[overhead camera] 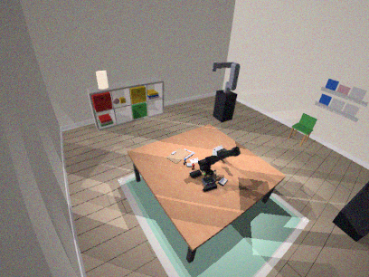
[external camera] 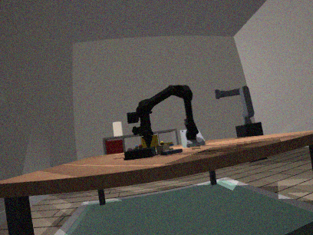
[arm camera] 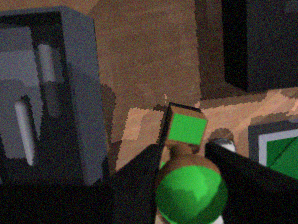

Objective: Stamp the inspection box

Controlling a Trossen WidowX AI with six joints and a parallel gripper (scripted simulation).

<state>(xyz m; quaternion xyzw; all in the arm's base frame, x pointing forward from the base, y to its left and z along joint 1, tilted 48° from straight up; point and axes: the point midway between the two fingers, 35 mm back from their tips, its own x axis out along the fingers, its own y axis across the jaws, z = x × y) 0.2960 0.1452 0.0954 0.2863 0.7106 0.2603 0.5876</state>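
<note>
The PASS stamp is right at my gripper tip. Round my gripper tip: green ink pad (5 cm behind, 8 cm to the right, 3 cm below); then brown block (8 cm behind, 5 cm to the left, 2 cm below); then grey tray (2 cm ahead, 9 cm to the left, 3 cm below).
</note>
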